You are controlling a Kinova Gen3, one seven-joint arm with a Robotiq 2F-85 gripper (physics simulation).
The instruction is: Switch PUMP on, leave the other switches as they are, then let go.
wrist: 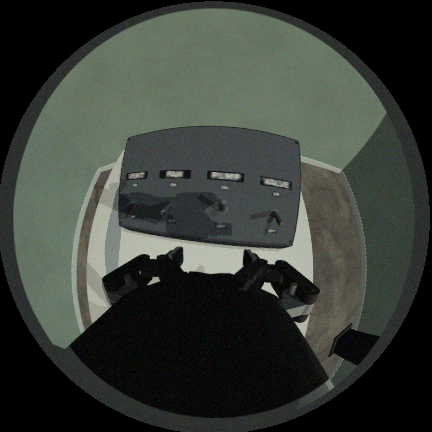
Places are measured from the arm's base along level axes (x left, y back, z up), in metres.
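Where they show: gripper, fingertip midpoint: [212, 255].
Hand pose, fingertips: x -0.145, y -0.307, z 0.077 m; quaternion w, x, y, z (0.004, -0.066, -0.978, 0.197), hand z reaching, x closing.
Things, the pixels of their centre, and the offset from my fingertips. "*": a spot on its surface instead. Level surfaces: height alone.
- dark grey switch panel, body centre: [202, 186] dx +0.017, dy -0.187, dz -0.124 m
- labels VENT, surface spot: [136, 176] * dx +0.191, dy -0.211, dz -0.063 m
- FAN, surface spot: [175, 174] * dx +0.074, dy -0.188, dz -0.062 m
- PUMP, surface spot: [225, 176] * dx -0.040, dy -0.164, dz -0.062 m
- VALVE, surface spot: [276, 183] * dx -0.157, dy -0.140, dz -0.062 m
- PUMP lever, body centre: [222, 205] dx -0.026, dy -0.098, dz -0.069 m
- VALVE lever, body centre: [277, 218] dx -0.141, dy -0.061, dz -0.075 m
- pale surface, its level: dz -0.190 m
A dark grey switch panel [210, 145] stands in front of my gripper, with the labels VENT [136, 176], FAN [175, 174], PUMP [225, 176] and VALVE [276, 183] from left to right. The PUMP lever [221, 205] sits between its two small marks and looks foreshortened; I cannot tell its setting for certain. The VALVE lever [274, 216] leans toward its lower mark. The VENT and FAN levers are dim in shadow. My gripper [212, 255] is open, its fingertips apart below the panel's lower edge in the view, with no lever between them.
A pale surface [295, 255] lies under and around the panel, with a brown table top [332, 250] to the right. Green floor or wall lies beyond. A dark block-like part [354, 345] shows at the lower right. A dark shadow falls across the panel's left half.
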